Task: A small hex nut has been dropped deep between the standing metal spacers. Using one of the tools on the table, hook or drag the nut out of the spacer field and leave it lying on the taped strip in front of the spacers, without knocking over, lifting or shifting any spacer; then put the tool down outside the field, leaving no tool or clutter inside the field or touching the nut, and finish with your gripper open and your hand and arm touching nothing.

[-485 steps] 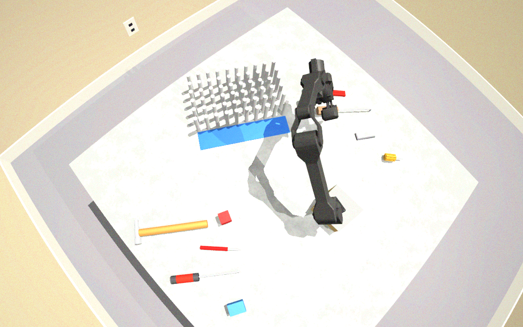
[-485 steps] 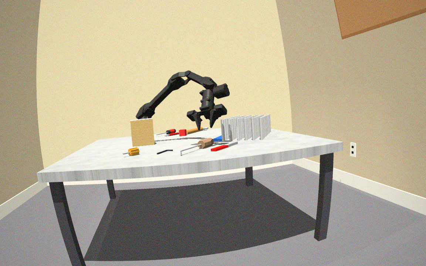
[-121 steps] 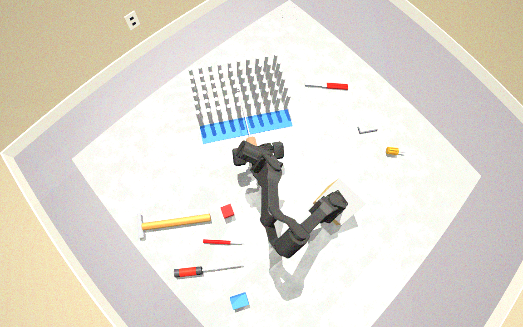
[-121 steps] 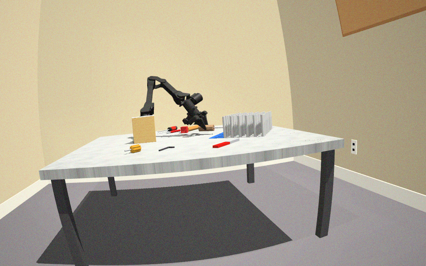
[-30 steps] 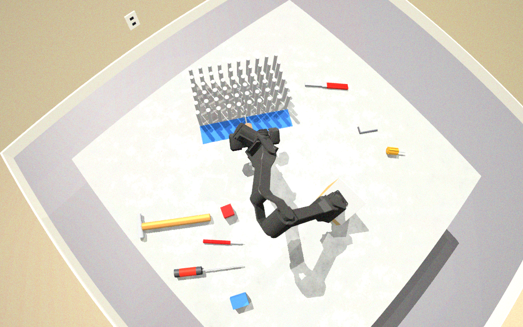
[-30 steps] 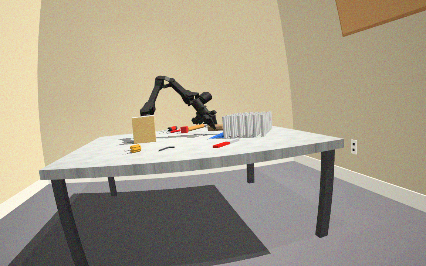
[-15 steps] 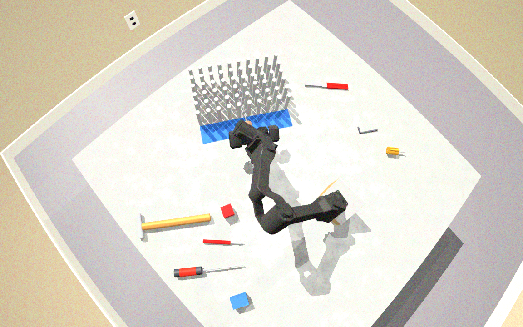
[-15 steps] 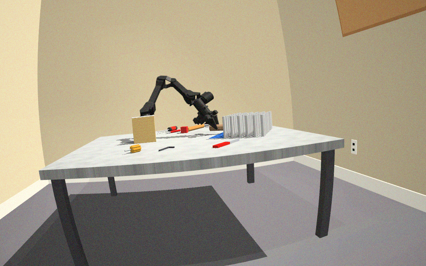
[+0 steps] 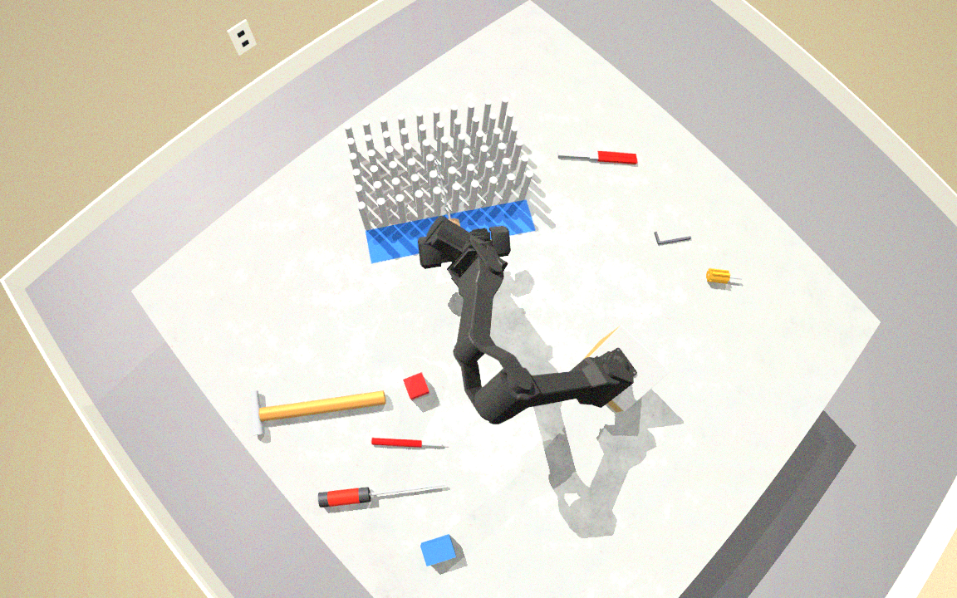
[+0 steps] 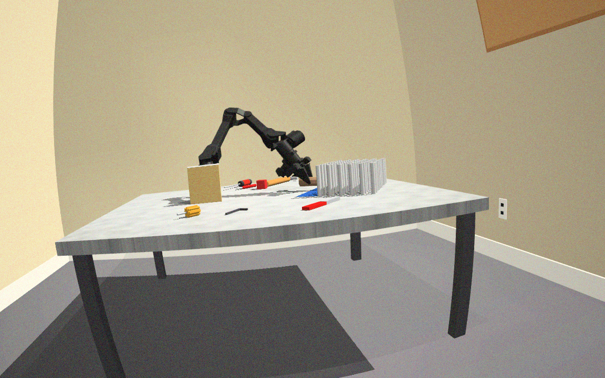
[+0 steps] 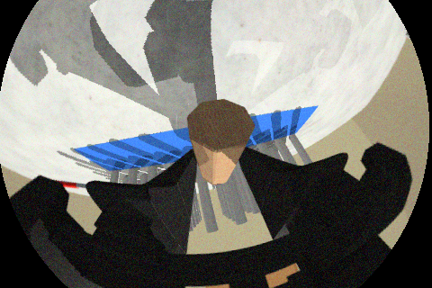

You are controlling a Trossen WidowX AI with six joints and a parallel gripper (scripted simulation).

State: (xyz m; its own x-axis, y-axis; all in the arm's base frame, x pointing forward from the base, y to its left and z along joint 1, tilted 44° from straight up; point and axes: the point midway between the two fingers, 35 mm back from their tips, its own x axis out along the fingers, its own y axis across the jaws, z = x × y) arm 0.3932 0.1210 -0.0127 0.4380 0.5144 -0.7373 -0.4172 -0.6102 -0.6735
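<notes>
Now: gripper tip 30 mm short of the blue taped strip, 30 mm above it and 20 mm to the left of it. Also, from my gripper tip: red block 250 mm to the left, 210 mm behind, 10 mm below; then hook tool 90 mm ahead, 40 mm to the right; then red-handled tool 420 mm to the right, 30 mm below, 10 mm behind.
</notes>
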